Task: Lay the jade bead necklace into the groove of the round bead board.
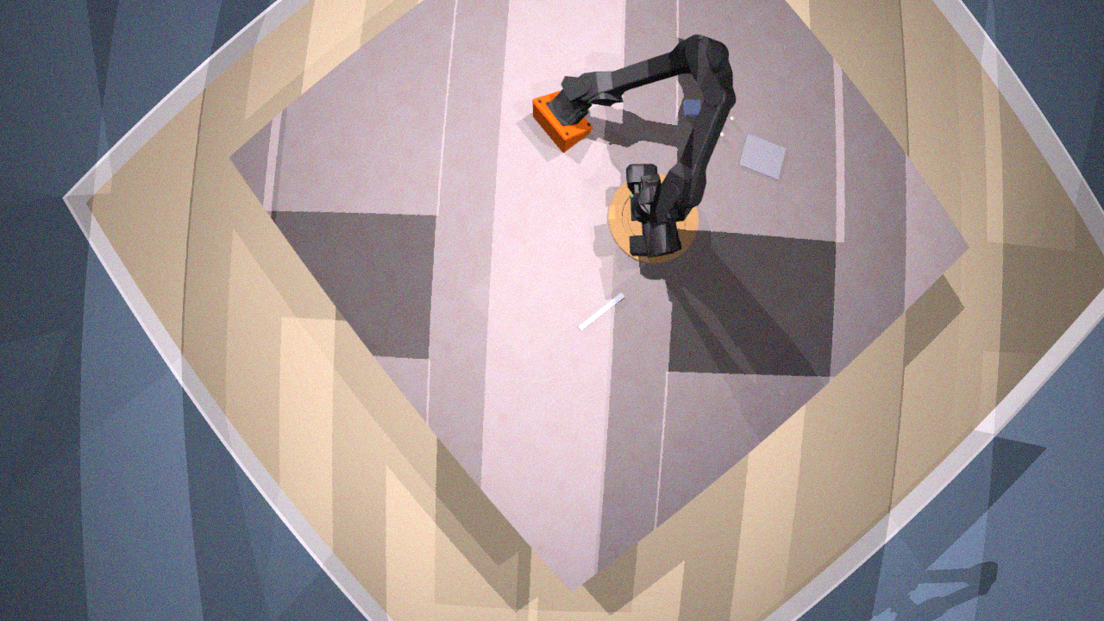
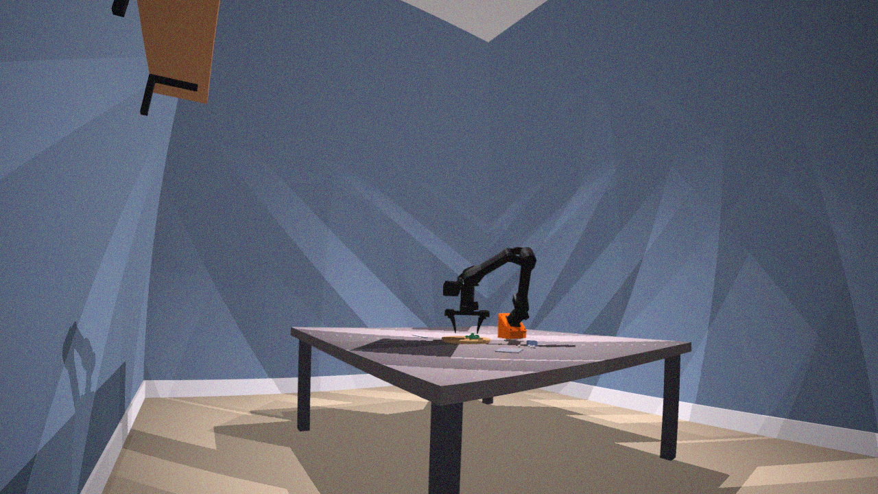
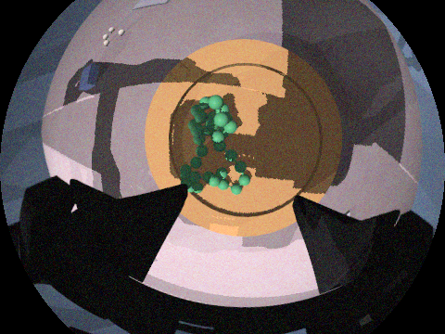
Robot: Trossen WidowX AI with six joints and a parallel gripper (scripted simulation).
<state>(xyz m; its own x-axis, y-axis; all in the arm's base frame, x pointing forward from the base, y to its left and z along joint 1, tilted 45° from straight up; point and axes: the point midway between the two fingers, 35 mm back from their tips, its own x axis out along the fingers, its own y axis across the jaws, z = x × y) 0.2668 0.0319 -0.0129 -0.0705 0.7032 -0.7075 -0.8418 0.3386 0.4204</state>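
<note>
Now: gripper tip 3 cm to the right of the round tan bead board, 2 cm short of it and 2 cm above it. Round my gripper tip: white strip (18 cm to the right, 13 cm ahead, 3 cm below); then pale square sheet (34 cm to the left, 5 cm ahead, 3 cm below); then blue cube (26 cm to the left, 13 cm behind, 2 cm below).
</note>
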